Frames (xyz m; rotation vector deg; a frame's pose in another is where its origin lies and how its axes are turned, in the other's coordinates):
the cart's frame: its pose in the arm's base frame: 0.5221 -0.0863 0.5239 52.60 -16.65 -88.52
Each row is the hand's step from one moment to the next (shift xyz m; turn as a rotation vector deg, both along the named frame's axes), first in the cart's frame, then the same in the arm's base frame.
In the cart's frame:
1: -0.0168 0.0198 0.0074 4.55 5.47 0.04
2: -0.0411 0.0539 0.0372 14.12 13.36 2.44
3: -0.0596 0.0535 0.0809 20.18 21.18 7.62
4: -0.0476 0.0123 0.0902 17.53 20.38 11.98
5: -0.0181 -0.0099 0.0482 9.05 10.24 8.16
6: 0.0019 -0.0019 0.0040 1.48 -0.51 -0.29
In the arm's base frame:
1: 0.0080 0.0089 0.0242 4.24 -5.39 1.90
2: 0.0104 0.0144 0.0752 8.95 -16.69 5.02
3: -0.0212 0.0176 0.1104 11.46 -25.62 11.24
4: -0.0565 0.0124 0.0849 7.69 -24.39 14.56
5: -0.0416 0.0034 0.0317 2.41 -13.16 8.62
6: -0.0040 -0.0026 0.0006 -0.06 -1.16 -1.09

